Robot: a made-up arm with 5 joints. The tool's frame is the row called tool. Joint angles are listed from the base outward. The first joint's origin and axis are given. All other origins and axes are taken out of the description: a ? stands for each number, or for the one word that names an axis. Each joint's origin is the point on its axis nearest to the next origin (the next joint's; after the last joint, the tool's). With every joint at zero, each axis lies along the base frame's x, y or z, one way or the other. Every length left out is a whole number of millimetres.
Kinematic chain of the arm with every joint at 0, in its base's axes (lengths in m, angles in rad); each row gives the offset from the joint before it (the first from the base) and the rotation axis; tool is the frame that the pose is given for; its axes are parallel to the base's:
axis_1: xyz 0 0.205 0.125 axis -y
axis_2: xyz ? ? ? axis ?
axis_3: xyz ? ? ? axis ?
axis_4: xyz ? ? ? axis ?
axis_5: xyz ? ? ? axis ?
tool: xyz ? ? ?
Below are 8 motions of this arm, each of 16 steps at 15 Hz.
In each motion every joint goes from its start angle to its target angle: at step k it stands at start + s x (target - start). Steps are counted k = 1, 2, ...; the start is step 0. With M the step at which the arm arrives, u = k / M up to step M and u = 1 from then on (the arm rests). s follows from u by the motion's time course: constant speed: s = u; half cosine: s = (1 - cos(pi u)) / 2; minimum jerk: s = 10 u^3 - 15 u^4 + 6 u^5.
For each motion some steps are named. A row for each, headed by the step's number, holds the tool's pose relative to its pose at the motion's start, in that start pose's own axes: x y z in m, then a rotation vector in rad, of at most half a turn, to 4 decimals.
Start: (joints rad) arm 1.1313 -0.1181 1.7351 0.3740 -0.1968
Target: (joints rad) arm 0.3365 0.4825 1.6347 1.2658 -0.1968
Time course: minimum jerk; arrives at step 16
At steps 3, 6, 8, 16:
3: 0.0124 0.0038 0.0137 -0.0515 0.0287 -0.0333
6: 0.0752 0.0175 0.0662 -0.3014 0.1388 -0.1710
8: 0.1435 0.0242 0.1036 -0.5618 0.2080 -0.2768
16: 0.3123 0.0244 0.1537 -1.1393 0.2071 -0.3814

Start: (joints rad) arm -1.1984 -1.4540 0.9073 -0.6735 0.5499
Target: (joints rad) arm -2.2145 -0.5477 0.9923 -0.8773 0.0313
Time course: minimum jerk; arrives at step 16
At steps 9, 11, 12, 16:
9: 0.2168 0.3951 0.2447 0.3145 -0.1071 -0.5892
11: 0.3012 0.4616 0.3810 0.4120 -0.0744 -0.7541
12: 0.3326 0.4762 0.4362 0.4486 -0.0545 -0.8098
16: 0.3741 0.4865 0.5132 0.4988 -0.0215 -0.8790

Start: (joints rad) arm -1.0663 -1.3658 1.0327 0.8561 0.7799
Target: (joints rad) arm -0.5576 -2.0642 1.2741 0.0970 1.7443
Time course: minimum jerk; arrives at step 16
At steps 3, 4, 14, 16:
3: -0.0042 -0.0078 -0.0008 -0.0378 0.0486 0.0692
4: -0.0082 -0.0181 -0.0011 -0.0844 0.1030 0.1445
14: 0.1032 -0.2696 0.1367 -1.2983 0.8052 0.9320
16: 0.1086 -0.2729 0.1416 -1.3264 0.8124 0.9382

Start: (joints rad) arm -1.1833 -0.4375 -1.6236 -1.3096 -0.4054
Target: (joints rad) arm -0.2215 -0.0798 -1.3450 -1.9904 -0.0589
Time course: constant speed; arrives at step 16
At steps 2, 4, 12, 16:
2: -0.0347 0.0130 -0.0010 -0.1075 -0.0334 0.0844
4: -0.0674 0.0216 -0.0064 -0.2258 -0.0544 0.1692
12: -0.1699 0.0062 -0.0346 -0.7944 -0.0128 0.4742
16: -0.2030 -0.0226 -0.0282 -1.1247 0.0804 0.5822

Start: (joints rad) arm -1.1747 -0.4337 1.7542 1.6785 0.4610
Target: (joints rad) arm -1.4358 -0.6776 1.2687 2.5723 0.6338
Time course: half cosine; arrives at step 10
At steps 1, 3, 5, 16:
1: 0.0058 0.0008 0.0002 -0.0048 0.0075 -0.0310
3: 0.0503 -0.0008 -0.0001 -0.0388 0.0518 -0.2615
5: 0.1215 -0.0310 -0.0036 -0.0861 0.0791 -0.6317
16: 0.2093 -0.1498 0.0058 -0.1449 -0.0107 -1.2296

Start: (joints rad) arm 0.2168 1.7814 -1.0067 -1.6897 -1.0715
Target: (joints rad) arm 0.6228 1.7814 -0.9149 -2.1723 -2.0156
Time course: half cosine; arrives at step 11
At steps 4, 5, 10, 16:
4: -0.0134 -0.0234 0.0119 0.2189 -0.3366 0.0977
5: -0.0206 -0.0378 0.0167 0.3299 -0.4920 0.1259
10: -0.0522 -0.1211 0.0201 0.8273 -1.0846 0.1195
16: -0.0532 -0.1249 0.0195 0.8470 -1.1048 0.1154

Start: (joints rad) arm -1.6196 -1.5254 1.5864 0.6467 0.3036
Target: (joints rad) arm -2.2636 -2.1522 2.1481 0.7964 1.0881
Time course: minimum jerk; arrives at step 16
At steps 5, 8, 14, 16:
5: -0.0332 0.0340 -0.0013 0.1904 0.1243 -0.0866
8: -0.0823 0.0975 0.0042 0.5629 0.3017 -0.1970
14: -0.1371 0.1890 0.0226 1.1792 0.4242 -0.2286
16: -0.1387 0.1918 0.0232 1.1999 0.4245 -0.2264

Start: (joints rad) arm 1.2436 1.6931 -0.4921 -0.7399 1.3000
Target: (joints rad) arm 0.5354 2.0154 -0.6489 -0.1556 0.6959
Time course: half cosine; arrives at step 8
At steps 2, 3, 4, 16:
2: 0.0046 0.0017 0.0154 0.1533 -0.0391 -0.0988
3: 0.0136 -0.0056 0.0345 0.3111 -0.0914 -0.2300
4: 0.0266 -0.0280 0.0571 0.4779 -0.1633 -0.4116
16: 0.0422 -0.1520 0.0957 0.7957 -0.3826 -1.0002

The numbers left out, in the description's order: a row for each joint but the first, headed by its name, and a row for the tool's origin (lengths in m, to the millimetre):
axis_2: xyz 0.108 0 -0.416, axis -z
axis_3: xyz -0.029 -0.249 0, axis -y
axis_4: xyz -0.048 0 0.03, axis -z
axis_5: xyz -0.086 0.259 0, axis +y
tool: xyz 0.015 0 -0.059

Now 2 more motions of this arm.
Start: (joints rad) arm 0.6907 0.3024 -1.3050 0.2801 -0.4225
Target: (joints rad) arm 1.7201 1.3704 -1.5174 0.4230 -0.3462
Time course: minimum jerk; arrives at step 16
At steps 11, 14, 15, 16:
11: 0.0168 0.0806 0.3634 1.0563 -0.0979 -0.0884
14: -0.0164 0.0759 0.4362 1.2636 -0.0725 0.0103
15: -0.0197 0.0752 0.4421 1.2804 -0.0697 0.0205
16: -0.0203 0.0751 0.4430 1.2831 -0.0692 0.0221

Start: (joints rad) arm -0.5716 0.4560 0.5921 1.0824 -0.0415
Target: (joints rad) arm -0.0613 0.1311 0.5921 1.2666 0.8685
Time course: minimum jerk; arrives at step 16
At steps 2, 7, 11, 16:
2: -0.0002 0.0040 -0.0007 0.0092 0.0164 -0.0009
7: -0.0037 0.0966 -0.0016 0.2211 0.3873 0.0203
11: -0.0017 0.2009 0.0324 0.4558 0.8079 0.1518
16: 0.0017 0.2392 0.0564 0.5407 0.9722 0.2394

